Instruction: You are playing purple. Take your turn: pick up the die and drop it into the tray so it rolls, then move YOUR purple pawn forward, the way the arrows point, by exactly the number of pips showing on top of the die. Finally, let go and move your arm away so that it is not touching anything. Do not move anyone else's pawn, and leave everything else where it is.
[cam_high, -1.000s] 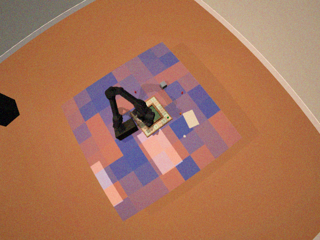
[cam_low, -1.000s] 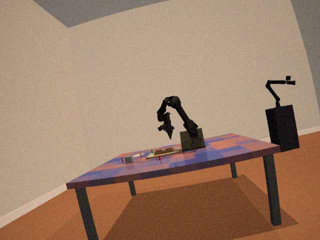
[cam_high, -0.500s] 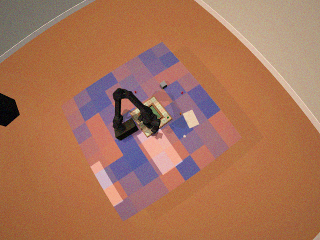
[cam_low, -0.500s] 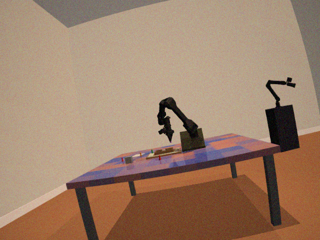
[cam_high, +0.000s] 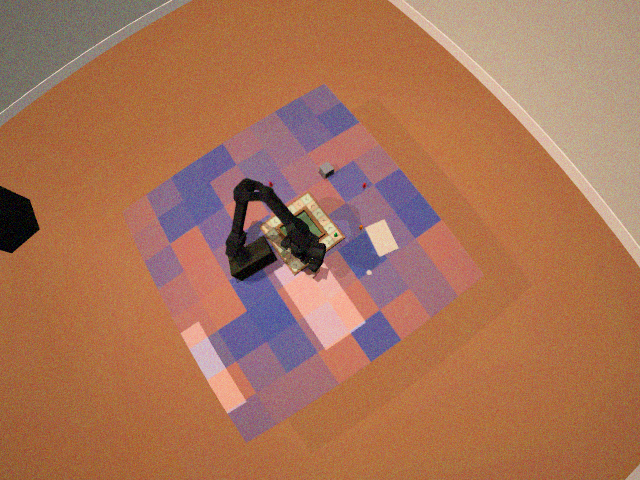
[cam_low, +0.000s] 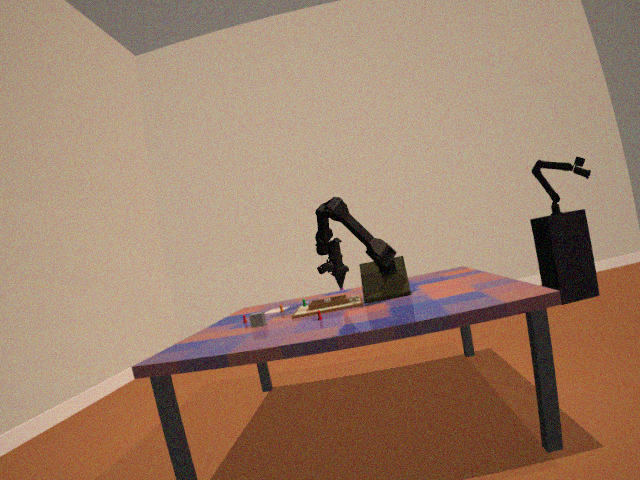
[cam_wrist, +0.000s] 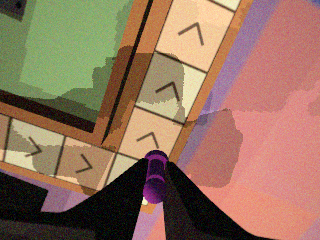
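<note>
Now: gripper tip 12 cm to the right of the green tray, 6 cm short of it and 6 cm above it. From my gripper tip the other things lie so: white die 13 cm to the left, 6 cm ahead, 4 cm below; purple pawn 1 cm above; green pawn 18 cm ahead, 4 cm below, 1 cm to the left.
</note>
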